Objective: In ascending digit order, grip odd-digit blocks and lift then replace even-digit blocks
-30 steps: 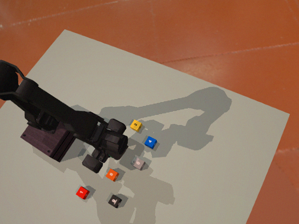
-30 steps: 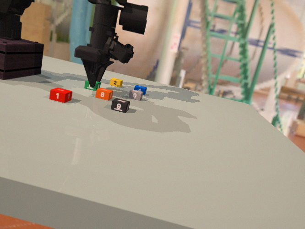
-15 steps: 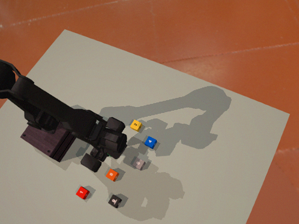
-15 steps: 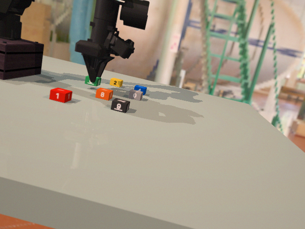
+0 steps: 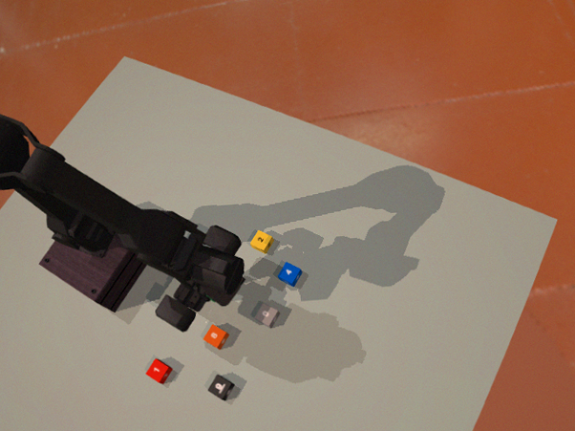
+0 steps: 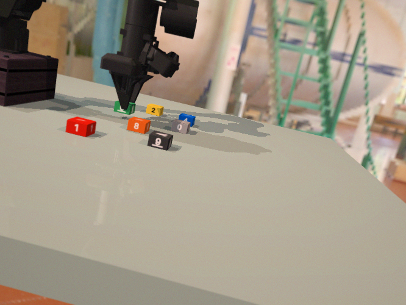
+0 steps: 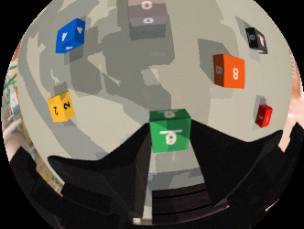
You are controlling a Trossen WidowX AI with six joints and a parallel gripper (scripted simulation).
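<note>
The green block lies right at my gripper tip. Also, from my gripper tip: yellow block 50 mm ahead, 120 mm to the left, 10 mm below; then grey block 110 mm ahead, 10 mm to the right, 10 mm below; then orange block 40 mm ahead, 80 mm to the right, 10 mm below.
</note>
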